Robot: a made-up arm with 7 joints. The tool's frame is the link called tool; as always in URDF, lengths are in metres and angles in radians. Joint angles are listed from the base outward.
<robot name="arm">
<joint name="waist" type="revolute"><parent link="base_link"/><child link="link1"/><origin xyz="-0.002 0.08 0.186" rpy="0 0 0"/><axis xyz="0 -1 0"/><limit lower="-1.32" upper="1.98"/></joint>
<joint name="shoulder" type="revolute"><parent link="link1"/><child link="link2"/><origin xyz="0.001 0.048 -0.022" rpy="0 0 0"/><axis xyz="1 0 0"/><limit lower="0.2" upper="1.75"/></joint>
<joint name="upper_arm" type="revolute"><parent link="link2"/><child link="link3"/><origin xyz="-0.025 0.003 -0.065" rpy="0 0 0"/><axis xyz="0 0 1"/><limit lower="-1.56" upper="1.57"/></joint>
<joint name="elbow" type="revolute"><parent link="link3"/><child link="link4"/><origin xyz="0.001 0.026 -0.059" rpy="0 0 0"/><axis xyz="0 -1 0"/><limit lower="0.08" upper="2.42"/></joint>
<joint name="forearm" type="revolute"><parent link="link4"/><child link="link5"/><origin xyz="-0.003 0.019 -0.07" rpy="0 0 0"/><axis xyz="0 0 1"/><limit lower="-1.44" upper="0.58"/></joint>
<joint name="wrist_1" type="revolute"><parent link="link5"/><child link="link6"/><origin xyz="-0.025 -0.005 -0.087" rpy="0 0 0"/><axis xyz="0 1 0"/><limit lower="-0.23" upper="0.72"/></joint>
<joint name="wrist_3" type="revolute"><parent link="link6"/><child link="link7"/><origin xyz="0 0.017 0.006" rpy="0 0 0"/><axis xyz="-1 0 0"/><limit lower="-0.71" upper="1.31"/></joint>
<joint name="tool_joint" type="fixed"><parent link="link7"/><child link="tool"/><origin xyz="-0.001 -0.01 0.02" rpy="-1.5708 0 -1.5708"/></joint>
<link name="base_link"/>
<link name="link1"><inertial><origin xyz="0.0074 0.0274 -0.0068"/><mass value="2.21"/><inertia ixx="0.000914" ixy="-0.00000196" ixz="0" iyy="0.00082" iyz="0.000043" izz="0.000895"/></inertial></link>
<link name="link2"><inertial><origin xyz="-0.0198 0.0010 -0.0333"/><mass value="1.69"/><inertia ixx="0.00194" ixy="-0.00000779" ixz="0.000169" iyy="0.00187" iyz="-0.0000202" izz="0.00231"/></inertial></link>
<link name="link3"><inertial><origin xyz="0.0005 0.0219 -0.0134"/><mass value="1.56"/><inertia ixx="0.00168" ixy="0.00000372" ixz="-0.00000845" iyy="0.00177" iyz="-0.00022" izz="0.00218"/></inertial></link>
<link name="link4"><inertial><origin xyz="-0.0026 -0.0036 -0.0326"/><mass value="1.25"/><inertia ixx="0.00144" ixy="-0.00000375" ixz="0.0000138" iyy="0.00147" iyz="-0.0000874" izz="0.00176"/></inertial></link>
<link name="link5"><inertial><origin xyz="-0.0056 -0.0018 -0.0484"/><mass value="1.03"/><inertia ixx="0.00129" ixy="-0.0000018" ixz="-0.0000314" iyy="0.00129" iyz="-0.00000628" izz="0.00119"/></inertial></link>
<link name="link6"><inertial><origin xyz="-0.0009 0.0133 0.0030"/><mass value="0.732"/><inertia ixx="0.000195" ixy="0" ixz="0" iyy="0.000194" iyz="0" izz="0.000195"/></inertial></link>
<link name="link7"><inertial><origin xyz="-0.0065 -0.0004 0.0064"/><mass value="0.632"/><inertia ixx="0.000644" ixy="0" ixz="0" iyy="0.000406" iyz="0" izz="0.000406"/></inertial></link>
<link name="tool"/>
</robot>
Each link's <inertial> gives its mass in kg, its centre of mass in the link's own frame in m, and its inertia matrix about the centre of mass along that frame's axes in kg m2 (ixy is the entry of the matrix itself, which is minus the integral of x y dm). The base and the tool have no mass. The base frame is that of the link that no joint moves.
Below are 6 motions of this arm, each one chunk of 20 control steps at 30 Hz.
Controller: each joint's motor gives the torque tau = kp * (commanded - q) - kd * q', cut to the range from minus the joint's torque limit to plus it. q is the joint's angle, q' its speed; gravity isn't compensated. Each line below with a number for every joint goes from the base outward.
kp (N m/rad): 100 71 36 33 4.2 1.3 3.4
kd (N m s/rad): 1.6 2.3 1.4 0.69 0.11 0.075 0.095
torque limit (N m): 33 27 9.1 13 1.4 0.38 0.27
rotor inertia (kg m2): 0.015 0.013 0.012 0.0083 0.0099 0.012 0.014
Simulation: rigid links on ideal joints. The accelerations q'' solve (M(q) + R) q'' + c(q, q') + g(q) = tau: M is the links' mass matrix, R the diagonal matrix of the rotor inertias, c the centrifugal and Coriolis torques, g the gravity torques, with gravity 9.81 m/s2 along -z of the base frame. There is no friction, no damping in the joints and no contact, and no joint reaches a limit. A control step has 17 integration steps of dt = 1/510 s. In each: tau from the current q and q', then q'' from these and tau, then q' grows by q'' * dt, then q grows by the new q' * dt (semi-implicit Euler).
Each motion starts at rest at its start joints. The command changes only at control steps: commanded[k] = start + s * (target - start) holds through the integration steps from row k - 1 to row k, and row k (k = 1, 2, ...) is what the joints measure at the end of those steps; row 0 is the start. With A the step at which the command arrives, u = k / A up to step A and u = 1 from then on. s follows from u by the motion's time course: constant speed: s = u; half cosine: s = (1 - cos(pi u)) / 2; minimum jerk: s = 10 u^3 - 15 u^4 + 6 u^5; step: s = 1 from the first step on.
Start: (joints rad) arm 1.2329 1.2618 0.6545 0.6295 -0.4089 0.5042 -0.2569
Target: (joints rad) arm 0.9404 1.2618 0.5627 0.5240 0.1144 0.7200 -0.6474
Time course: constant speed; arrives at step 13
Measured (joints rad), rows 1 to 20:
1: 1.2020 1.2572 0.6708 0.6098 -0.4032 0.5034 -0.2608
2: 1.1705 1.2487 0.6882 0.5562 -0.3839 0.5004 -0.2738
3: 1.1466 1.2314 0.6988 0.5040 -0.3434 0.4949 -0.2980
4: 1.1234 1.2075 0.6992 0.4711 -0.2804 0.4882 -0.3328
5: 1.1008 1.1851 0.6909 0.4552 -0.2032 0.4823 -0.3749
6: 1.0788 1.1708 0.6792 0.4489 -0.1260 0.4796 -0.4202
7: 1.0563 1.1665 0.6676 0.4464 -0.0616 0.4816 -0.4644
8: 1.0334 1.1701 0.6575 0.4449 -0.0176 0.4895 -0.5043
9: 1.0106 1.1779 0.6486 0.4434 0.0063 0.5036 -0.5385
10: 0.9883 1.1862 0.6402 0.4414 0.0177 0.5236 -0.5671
11: 0.9664 1.1922 0.6318 0.4381 0.0273 0.5483 -0.5918
12: 0.9446 1.1947 0.6232 0.4328 0.0449 0.5764 -0.6147
13: 0.9227 1.1935 0.6145 0.4250 0.0760 0.6061 -0.6380
14: 0.9186 1.1905 0.6106 0.4139 0.1098 0.6348 -0.6595
15: 0.9225 1.1839 0.6110 0.4089 0.1360 0.6592 -0.6746
16: 0.9239 1.1760 0.6106 0.4090 0.1515 0.6773 -0.6809
17: 0.9237 1.1706 0.6091 0.4097 0.1556 0.6884 -0.6787
18: 0.9232 1.1690 0.6083 0.4095 0.1504 0.6925 -0.6703
19: 0.9226 1.1704 0.6084 0.4095 0.1396 0.6906 -0.6589
20: 0.9223 1.1737 0.6089 0.4104 0.1275 0.6839 -0.6477

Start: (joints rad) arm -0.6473 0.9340 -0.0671 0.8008 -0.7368 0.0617 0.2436
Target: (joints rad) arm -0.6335 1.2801 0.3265 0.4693 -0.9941 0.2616 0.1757
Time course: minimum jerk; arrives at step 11
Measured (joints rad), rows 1 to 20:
1: -0.6295 0.9170 -0.0769 0.7952 -0.7382 0.0612 0.2435
2: -0.6159 0.8859 -0.0966 0.7998 -0.7370 0.0608 0.2427
3: -0.6149 0.8615 -0.1140 0.8024 -0.7364 0.0638 0.2400
4: -0.6151 0.8572 -0.1128 0.7807 -0.7441 0.0736 0.2347
5: -0.6133 0.8807 -0.0806 0.7305 -0.7655 0.0922 0.2261
6: -0.6114 0.9333 -0.0160 0.6605 -0.8026 0.1194 0.2144
7: -0.6116 1.0085 0.0714 0.5840 -0.8528 0.1534 0.2004
8: -0.6148 1.0928 0.1641 0.5159 -0.9085 0.1910 0.1856
9: -0.6188 1.1689 0.2427 0.4702 -0.9593 0.2285 0.1722
10: -0.6201 1.2210 0.2922 0.4563 -0.9968 0.2629 0.1622
11: -0.6187 1.2420 0.3090 0.4713 -1.0188 0.2921 0.1570
12: -0.6164 1.2361 0.3009 0.4979 -1.0292 0.3159 0.1567
13: -0.6144 1.2144 0.2818 0.5165 -1.0330 0.3351 0.1602
14: -0.6130 1.1877 0.2641 0.5180 -1.0313 0.3504 0.1657
15: -0.6125 1.1643 0.2549 0.5059 -1.0221 0.3619 0.1716
16: -0.6125 1.1489 0.2547 0.4894 -1.0041 0.3692 0.1762
17: -0.6126 1.1429 0.2601 0.4767 -0.9801 0.3719 0.1787
18: -0.6125 1.1451 0.2668 0.4718 -0.9564 0.3699 0.1791
19: -0.6122 1.1524 0.2716 0.4744 -0.9406 0.3637 0.1776
20: -0.6120 1.1615 0.2735 0.4815 -0.9379 0.3544 0.1751

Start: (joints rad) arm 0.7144 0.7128 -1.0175 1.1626 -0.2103 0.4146 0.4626
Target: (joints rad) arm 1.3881 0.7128 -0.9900 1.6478 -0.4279 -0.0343 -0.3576
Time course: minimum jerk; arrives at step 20
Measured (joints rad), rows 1 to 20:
1: 0.6993 0.7013 -1.0208 1.1468 -0.2111 0.4135 0.4617
2: 0.6697 0.6865 -1.0443 1.1222 -0.1993 0.4098 0.4586
3: 0.6444 0.6755 -1.0798 1.1061 -0.1635 0.4027 0.4516
4: 0.6381 0.6689 -1.1128 1.1072 -0.1077 0.3917 0.4385
5: 0.6585 0.6659 -1.1342 1.1267 -0.0497 0.3759 0.4161
6: 0.7047 0.6652 -1.1410 1.1606 -0.0124 0.3547 0.3816
7: 0.7692 0.6656 -1.1350 1.2036 -0.0126 0.3279 0.3329
8: 0.8422 0.6677 -1.1206 1.2519 -0.0542 0.2960 0.2696
9: 0.9157 0.6720 -1.1032 1.3024 -0.1265 0.2600 0.1925
10: 0.9851 0.6784 -1.0870 1.3526 -0.2098 0.2212 0.1043
11: 1.0492 0.6855 -1.0745 1.4012 -0.2834 0.1812 0.0096
12: 1.1081 0.6918 -1.0661 1.4476 -0.3336 0.1413 -0.0858
13: 1.1621 0.6960 -1.0612 1.4919 -0.3566 0.1027 -0.1761
14: 1.2102 0.6980 -1.0584 1.5336 -0.3580 0.0664 -0.2559
15: 1.2509 0.6983 -1.0565 1.5714 -0.3488 0.0332 -0.3213
16: 1.2824 0.6981 -1.0549 1.6029 -0.3396 0.0043 -0.3702
17: 1.3039 0.6979 -1.0536 1.6261 -0.3371 -0.0196 -0.4017
18: 1.3153 0.6983 -1.0527 1.6393 -0.3426 -0.0375 -0.4159
19: 1.3182 0.6993 -1.0529 1.6427 -0.3525 -0.0490 -0.4150
20: 1.3151 0.7008 -1.0548 1.6382 -0.3609 -0.0541 -0.4028

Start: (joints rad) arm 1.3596 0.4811 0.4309 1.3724 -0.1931 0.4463 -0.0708
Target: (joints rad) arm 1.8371 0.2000 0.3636 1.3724 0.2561 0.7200 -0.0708
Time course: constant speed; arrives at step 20
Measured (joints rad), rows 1 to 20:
1: 1.3467 0.4717 0.4492 1.3720 -0.1921 0.4467 -0.0704
2: 1.3365 0.4551 0.4841 1.3492 -0.1889 0.4476 -0.0691
3: 1.3462 0.4364 0.5165 1.3096 -0.1811 0.4481 -0.0671
4: 1.3664 0.4160 0.5332 1.2805 -0.1651 0.4476 -0.0652
5: 1.3899 0.3952 0.5321 1.2742 -0.1382 0.4470 -0.0638
6: 1.4169 0.3771 0.5194 1.2844 -0.1023 0.4482 -0.0632
7: 1.4473 0.3637 0.5029 1.3012 -0.0626 0.4532 -0.0633
8: 1.4782 0.3544 0.4880 1.3186 -0.0258 0.4632 -0.0640
9: 1.5065 0.3472 0.4777 1.3333 0.0030 0.4787 -0.0648
10: 1.5312 0.3402 0.4730 1.3431 0.0221 0.4993 -0.0655
11: 1.5530 0.3318 0.4727 1.3470 0.0328 0.5238 -0.0658
12: 1.5735 0.3215 0.4748 1.3460 0.0392 0.5503 -0.0658
13: 1.5937 0.3092 0.4770 1.3425 0.0464 0.5771 -0.0655
14: 1.6146 0.2955 0.4777 1.3390 0.0586 0.6024 -0.0650
15: 1.6367 0.2812 0.4761 1.3373 0.0777 0.6250 -0.0646
16: 1.6601 0.2668 0.4723 1.3380 0.1034 0.6445 -0.0643
17: 1.6847 0.2530 0.4671 1.3410 0.1332 0.6610 -0.0642
18: 1.7098 0.2399 0.4611 1.3455 0.1641 0.6748 -0.0641
19: 1.7350 0.2274 0.4552 1.3506 0.1933 0.6869 -0.0641
20: 1.7600 0.2153 0.4500 1.3557 0.2191 0.6980 -0.0642

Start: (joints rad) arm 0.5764 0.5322 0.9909 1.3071 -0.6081 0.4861 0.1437
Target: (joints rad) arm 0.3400 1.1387 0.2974 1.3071 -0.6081 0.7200 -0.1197
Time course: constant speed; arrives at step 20
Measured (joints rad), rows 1 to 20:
1: 0.5586 0.5273 0.9876 1.2857 -0.6060 0.4848 0.1413
2: 0.5301 0.5207 0.9801 1.2339 -0.5961 0.4805 0.1341
3: 0.5089 0.5182 0.9658 1.1795 -0.5742 0.4725 0.1218
4: 0.4961 0.5220 0.9412 1.1461 -0.5412 0.4615 0.1052
5: 0.4871 0.5371 0.9049 1.1383 -0.5055 0.4499 0.0858
6: 0.4792 0.5661 0.8606 1.1494 -0.4785 0.4405 0.0657
7: 0.4711 0.6068 0.8141 1.1708 -0.4700 0.4361 0.0465
8: 0.4619 0.6531 0.7702 1.1949 -0.4830 0.4387 0.0296
9: 0.4516 0.6986 0.7306 1.2155 -0.5131 0.4493 0.0154
10: 0.4405 0.7391 0.6941 1.2284 -0.5496 0.4677 0.0035
11: 0.4289 0.7727 0.6583 1.2328 -0.5802 0.4924 -0.0072
12: 0.4168 0.8003 0.6212 1.2302 -0.5950 0.5214 -0.0178
13: 0.4042 0.8239 0.5816 1.2239 -0.5904 0.5521 -0.0290
14: 0.3913 0.8460 0.5400 1.2171 -0.5694 0.5824 -0.0414
15: 0.3782 0.8687 0.4973 1.2123 -0.5402 0.6102 -0.0549
16: 0.3655 0.8934 0.4545 1.2108 -0.5123 0.6344 -0.0692
17: 0.3531 0.9209 0.4124 1.2126 -0.4934 0.6543 -0.0838
18: 0.3412 0.9509 0.3712 1.2171 -0.4873 0.6701 -0.0983
19: 0.3297 0.9829 0.3312 1.2233 -0.4933 0.6827 -0.1124
20: 0.3183 1.0158 0.2921 1.2301 -0.5072 0.6931 -0.1262

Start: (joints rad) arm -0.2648 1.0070 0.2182 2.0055 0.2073 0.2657 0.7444
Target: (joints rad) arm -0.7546 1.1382 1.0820 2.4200 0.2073 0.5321 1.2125
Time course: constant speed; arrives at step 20
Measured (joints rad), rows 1 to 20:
1: -0.2823 0.9847 0.2192 2.0067 0.2095 0.2649 0.7470
2: -0.3191 0.9557 0.2190 1.9991 0.2299 0.2623 0.7553
3: -0.3551 0.9393 0.2255 1.9869 0.2746 0.2578 0.7717
4: -0.3820 0.9350 0.2470 1.9853 0.3293 0.2521 0.7968
5: -0.4031 0.9399 0.2848 2.0033 0.3719 0.2465 0.8285
6: -0.4223 0.9519 0.3343 2.0379 0.3871 0.2434 0.8638
7: -0.4414 0.9677 0.3894 2.0793 0.3722 0.2449 0.8992
8: -0.4618 0.9836 0.4454 2.1182 0.3361 0.2527 0.9320
9: -0.4838 0.9965 0.4989 2.1496 0.2938 0.2674 0.9603
10: -0.5071 1.0057 0.5482 2.1730 0.2599 0.2883 0.9836
11: -0.5311 1.0119 0.5935 2.1912 0.2440 0.3140 1.0028
12: -0.5553 1.0168 0.6357 2.2079 0.2480 0.3424 1.0194
13: -0.5796 1.0219 0.6765 2.2260 0.2670 0.3713 1.0354
14: -0.6036 1.0281 0.7173 2.2468 0.2922 0.3988 1.0528
15: -0.6274 1.0357 0.7590 2.2704 0.3143 0.4236 1.0729
16: -0.6510 1.0445 0.8023 2.2959 0.3272 0.4448 1.0961
17: -0.6743 1.0539 0.8472 2.3220 0.3289 0.4627 1.1218
18: -0.6976 1.0633 0.8932 2.3479 0.3214 0.4774 1.1492
19: -0.7208 1.0725 0.9399 2.3730 0.3090 0.4900 1.1767
20: -0.7441 1.0813 0.9867 2.3974 0.2965 0.5011 1.2035

